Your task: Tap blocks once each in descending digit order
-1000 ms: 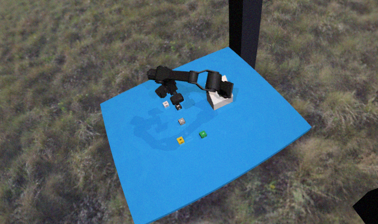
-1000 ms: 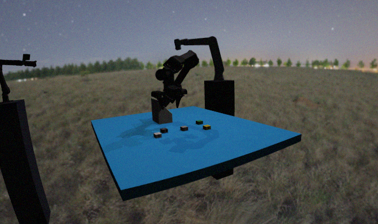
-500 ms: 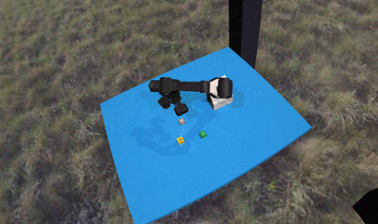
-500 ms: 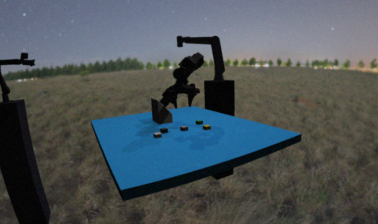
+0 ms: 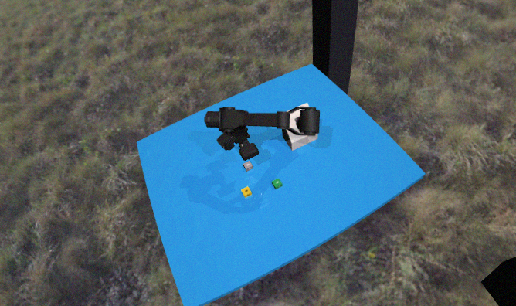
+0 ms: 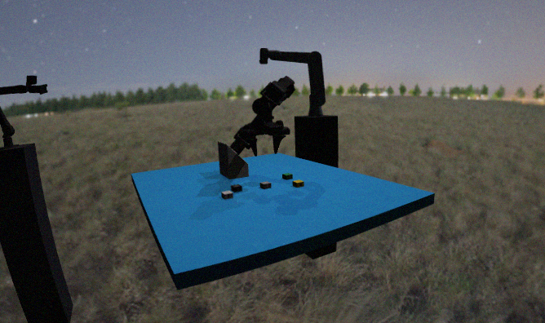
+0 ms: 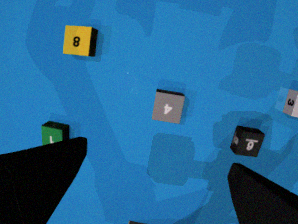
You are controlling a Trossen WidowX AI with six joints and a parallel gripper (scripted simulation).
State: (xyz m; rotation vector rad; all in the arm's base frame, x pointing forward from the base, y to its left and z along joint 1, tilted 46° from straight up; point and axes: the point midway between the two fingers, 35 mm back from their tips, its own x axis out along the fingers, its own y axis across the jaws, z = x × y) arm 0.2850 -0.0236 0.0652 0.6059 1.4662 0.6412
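My gripper tip is 60 mm short of the yellow block, 100 mm to the right of it and 120 mm above it. Round my gripper tip: black block: 20 mm behind, 120 mm to the right, 120 mm below; then green block: 70 mm behind, 130 mm to the left, 120 mm below; then grey block: 10 mm to the right, 120 mm below.
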